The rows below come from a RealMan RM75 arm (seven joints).
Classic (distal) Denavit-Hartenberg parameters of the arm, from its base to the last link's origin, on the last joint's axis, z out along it. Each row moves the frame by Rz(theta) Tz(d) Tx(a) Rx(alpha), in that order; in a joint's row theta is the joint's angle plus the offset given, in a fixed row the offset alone. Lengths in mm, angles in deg.
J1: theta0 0; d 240.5; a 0; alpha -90
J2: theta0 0; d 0; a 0; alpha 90
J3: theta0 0; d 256; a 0; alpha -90
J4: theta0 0; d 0; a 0; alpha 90
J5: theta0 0; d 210; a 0; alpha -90
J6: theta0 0; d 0; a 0; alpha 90
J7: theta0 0; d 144; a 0; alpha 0
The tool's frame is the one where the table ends.
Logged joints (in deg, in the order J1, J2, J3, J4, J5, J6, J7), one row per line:
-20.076, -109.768, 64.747, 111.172, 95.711, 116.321, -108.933
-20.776, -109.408, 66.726, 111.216, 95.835, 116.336, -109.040
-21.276, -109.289, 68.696, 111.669, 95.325, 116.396, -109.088
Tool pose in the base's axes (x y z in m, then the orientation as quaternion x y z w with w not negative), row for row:
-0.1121, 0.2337, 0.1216, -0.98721, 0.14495, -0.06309, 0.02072
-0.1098, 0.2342, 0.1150, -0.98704, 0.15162, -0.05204, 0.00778
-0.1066, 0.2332, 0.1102, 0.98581, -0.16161, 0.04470, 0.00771
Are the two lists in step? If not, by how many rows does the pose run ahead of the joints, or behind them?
The pose runs 1 row behind the joints: the pose in row i belongs to the joints in row i - 1.
